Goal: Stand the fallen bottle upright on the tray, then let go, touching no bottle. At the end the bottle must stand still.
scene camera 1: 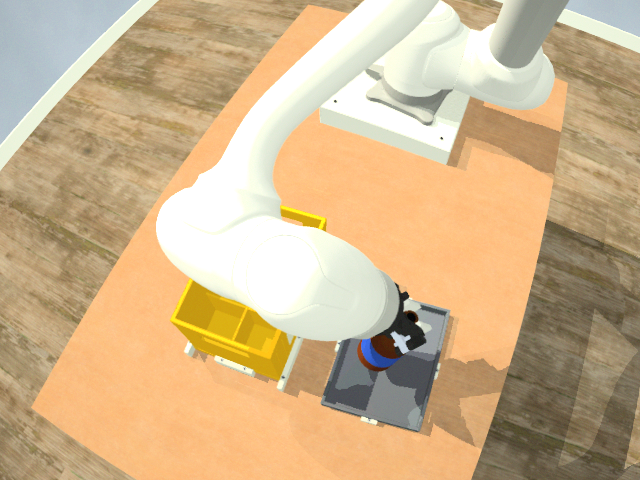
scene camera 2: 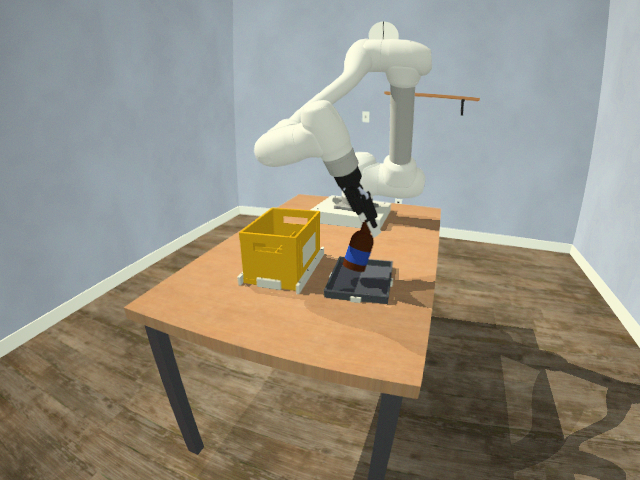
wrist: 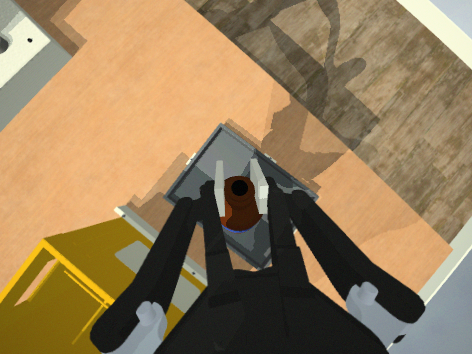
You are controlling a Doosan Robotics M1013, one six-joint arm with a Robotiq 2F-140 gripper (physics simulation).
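Where they show: gripper, between the fingertips: [scene camera 1: 418, 320] [scene camera 2: 373, 232] [wrist: 237, 170]; arm's base, origin of its link: [scene camera 1: 410, 92].
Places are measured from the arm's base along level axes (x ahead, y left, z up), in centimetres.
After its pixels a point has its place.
Observation:
The brown bottle with a blue label [scene camera 1: 379, 353] @(x 66.1, y 24.2, z 7.7 cm) [scene camera 2: 357, 256] @(x 66.5, y 25.1, z 5.2 cm) [wrist: 243, 216] @(x 63.5, y 24.4, z 11.7 cm) hangs by its neck from my gripper [scene camera 1: 408, 324] @(x 58.8, y 27.4, z 10.7 cm) [scene camera 2: 368, 223] @(x 58.8, y 27.4, z 10.7 cm) [wrist: 237, 170] @(x 58.8, y 27.4, z 10.7 cm), which is shut on it. The wrist view shows a pale fingertip on each side of the neck, with the open mouth between them. The bottle is tilted, mouth up and base toward the crate side. Its base is over the grey tray [scene camera 1: 393, 400] @(x 69.6, y 30.4, z -4.7 cm) [scene camera 2: 341, 295] @(x 75.9, y 24.0, z -3.8 cm) [wrist: 227, 150] @(x 53.3, y 29.5, z -4.7 cm); whether it touches the tray floor I cannot tell. Shadows fall on the tray.
A yellow crate with compartments [scene camera 1: 268, 364] @(x 77.2, y 9.0, z 7.3 cm) [scene camera 2: 268, 263] @(x 78.7, y 0.8, z 3.0 cm) [wrist: 90, 235] @(x 51.9, y 4.7, z 6.7 cm) stands beside the tray, higher than its walls. White holders edge the crate and tray. The arm's white base plate [scene camera 1: 382, 130] @(x 15.5, y -0.6, z -0.6 cm) [scene camera 2: 336, 214] @(x 15.8, y -4.0, z 0.1 cm) is farther back on the wooden table [scene camera 1: 217, 413] @(x 89.1, y 2.9, z -5.2 cm) [scene camera 2: 289, 330] @(x 96.2, y 18.2, z -5.2 cm) [wrist: 125, 90] @(x 28.1, y 20.8, z -5.2 cm).

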